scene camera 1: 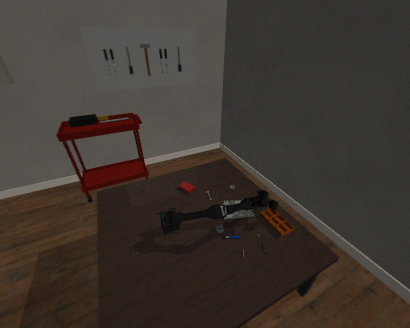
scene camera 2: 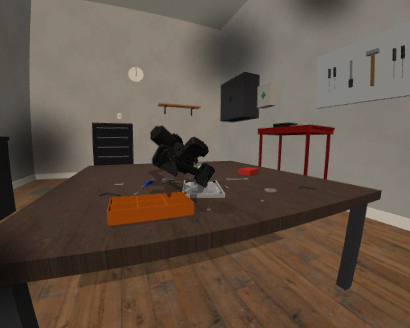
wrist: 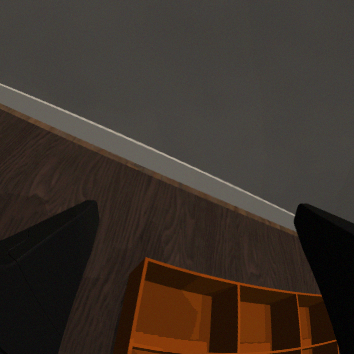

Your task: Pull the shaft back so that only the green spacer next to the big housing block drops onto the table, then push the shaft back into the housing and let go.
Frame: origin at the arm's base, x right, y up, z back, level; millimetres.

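Seen in the pictures: gripper, between the fingertips: (scene camera 2: 191, 180) (wrist: 202, 213); arm's base, origin of its link: (scene camera 1: 168, 218).
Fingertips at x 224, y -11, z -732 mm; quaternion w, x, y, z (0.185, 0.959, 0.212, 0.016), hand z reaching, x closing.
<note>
Pixels of each thing's top centre, then the offset from my fingertips to it. "*": a spot on its surface instead. Level surfaces: height alone.
- small green patch, a spot on its surface: (scene camera 2: 198, 165) * dx -131, dy +3, dz +253 mm
- orange compartment bin, centre of its top: (wrist: 274, 351) (scene camera 2: 150, 200) (scene camera 1: 276, 219) dx +97, dy -57, dz +57 mm
- blue screwdriver, centre of its top: (scene camera 2: 146, 181) (scene camera 1: 237, 236) dx +61, dy -74, dz +373 mm
- red block, centre of its top: (scene camera 2: 248, 168) (scene camera 1: 186, 186) dx -558, dy -62, dz +451 mm
- wrench, centre of its top: (scene camera 1: 209, 195) dx -382, dy -84, dz +326 mm
- washer, centre of its top: (scene camera 2: 270, 189) (scene camera 1: 232, 186) dx -374, dy -87, dz +87 mm
- table, height of its surface: dy -92 mm
The white base (scene camera 1: 245, 216) (scene camera 2: 218, 194) of the housing assembly lies on the table, partly under the arm. The arm hides most of the housing block, and the shaft cannot be made out. A small green patch (scene camera 2: 198, 165) shows between the gripper's dark parts in the second scene view; whether it is the spacer I cannot tell. My gripper (scene camera 1: 268, 199) (scene camera 2: 207, 161) (wrist: 202, 213) is open, with its fingers wide apart and nothing between them. It is above the assembly's end near the orange bin. The housing, shaft and spacers do not show in the wrist view.
An orange compartment bin (scene camera 1: 276, 223) (scene camera 2: 150, 212) (wrist: 239, 312) stands close beside the assembly. A blue screwdriver (scene camera 1: 233, 237) (scene camera 2: 148, 183), a red block (scene camera 1: 187, 187) (scene camera 2: 248, 171), a wrench (scene camera 1: 209, 195) and a washer (scene camera 1: 232, 187) (scene camera 2: 270, 190) lie around it on the table (scene camera 1: 150, 280).
</note>
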